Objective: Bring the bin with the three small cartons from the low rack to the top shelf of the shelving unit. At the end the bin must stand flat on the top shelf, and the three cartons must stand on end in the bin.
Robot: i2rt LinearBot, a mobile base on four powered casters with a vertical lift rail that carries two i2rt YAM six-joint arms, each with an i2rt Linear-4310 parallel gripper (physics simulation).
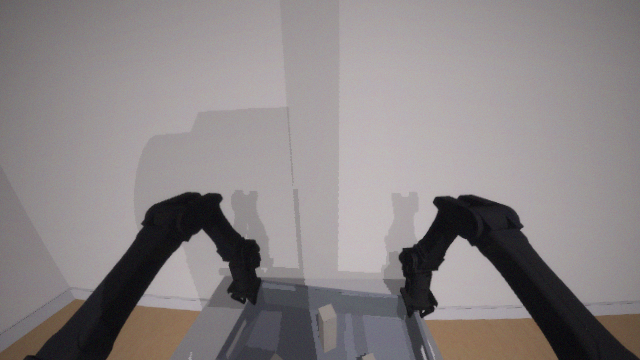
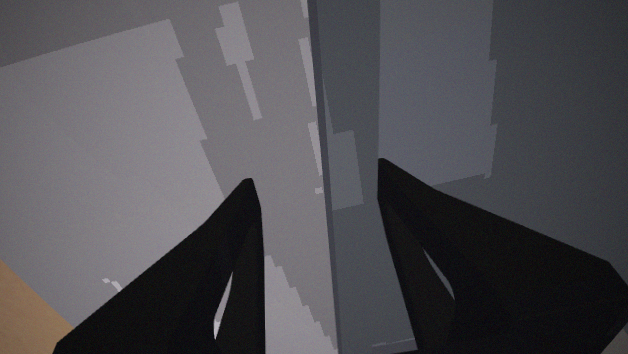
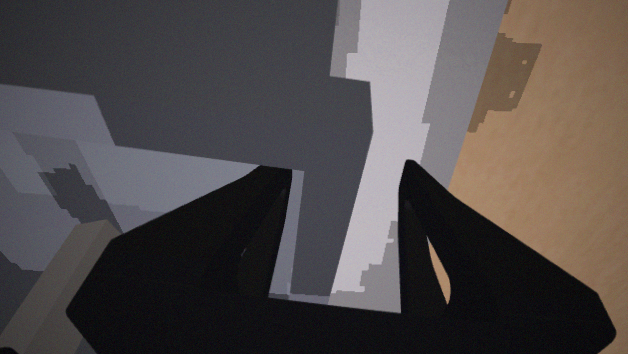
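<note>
The grey-blue bin rests on a light grey shelf board and looks flat; its near end is cut off. One pale carton stands on end in it. The tops of a second carton and a third carton show at the bottom edge; how they stand is hidden. My left gripper is partly open at the bin's left wall. My right gripper is partly open, its fingers on either side of the right wall. Both are empty.
A pale wall rises behind the shelf board, with shadows of the arms and lift on it. Tan floor shows far below, beyond the board's edges.
</note>
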